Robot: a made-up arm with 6 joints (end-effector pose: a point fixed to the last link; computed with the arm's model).
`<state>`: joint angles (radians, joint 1 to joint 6).
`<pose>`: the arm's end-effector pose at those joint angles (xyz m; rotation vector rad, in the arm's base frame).
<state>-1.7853 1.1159 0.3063 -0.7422 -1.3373 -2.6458</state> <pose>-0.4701 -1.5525 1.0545 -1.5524 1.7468 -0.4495</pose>
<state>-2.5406 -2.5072 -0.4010 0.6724 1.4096 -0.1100</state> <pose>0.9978 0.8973 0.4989 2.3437 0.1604 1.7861</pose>
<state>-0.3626 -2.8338 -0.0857 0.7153 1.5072 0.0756</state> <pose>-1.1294 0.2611 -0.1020 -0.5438 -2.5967 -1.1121</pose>
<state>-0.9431 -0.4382 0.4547 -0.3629 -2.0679 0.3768</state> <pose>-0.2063 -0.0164 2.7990 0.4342 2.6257 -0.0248</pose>
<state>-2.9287 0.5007 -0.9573 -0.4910 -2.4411 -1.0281</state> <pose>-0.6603 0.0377 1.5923 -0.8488 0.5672 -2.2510</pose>
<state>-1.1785 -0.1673 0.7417 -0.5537 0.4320 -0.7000</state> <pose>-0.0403 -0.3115 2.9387 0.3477 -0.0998 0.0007</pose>
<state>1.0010 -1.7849 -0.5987 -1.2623 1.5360 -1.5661</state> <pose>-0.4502 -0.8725 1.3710 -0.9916 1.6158 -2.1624</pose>
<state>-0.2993 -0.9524 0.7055 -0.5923 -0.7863 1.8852</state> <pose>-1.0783 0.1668 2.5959 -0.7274 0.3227 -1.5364</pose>
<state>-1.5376 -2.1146 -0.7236 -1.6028 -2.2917 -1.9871</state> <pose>-0.0187 0.9607 1.0001 2.2022 1.4086 1.1408</pose>
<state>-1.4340 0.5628 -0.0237 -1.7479 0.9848 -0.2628</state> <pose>0.1777 -1.2230 1.7048 1.9163 -0.8438 -0.7325</pose>
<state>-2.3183 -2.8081 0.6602 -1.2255 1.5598 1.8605</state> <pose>0.7491 0.9556 -0.3169 -0.6550 -1.8058 -0.3998</pose>
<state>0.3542 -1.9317 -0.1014 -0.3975 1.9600 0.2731</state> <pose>-1.2824 -0.6812 1.2701 1.0278 -1.9690 0.3688</pose>
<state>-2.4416 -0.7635 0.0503 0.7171 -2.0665 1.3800</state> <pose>0.3201 0.5322 2.6405 -1.7214 -1.8187 0.1240</pose>
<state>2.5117 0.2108 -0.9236 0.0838 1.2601 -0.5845</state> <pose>-0.3597 0.5322 1.7855 -1.7732 1.0851 2.3547</pose>
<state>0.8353 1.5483 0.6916 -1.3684 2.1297 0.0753</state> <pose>1.2088 1.2208 0.4488 0.7980 0.6590 -0.2041</pose>
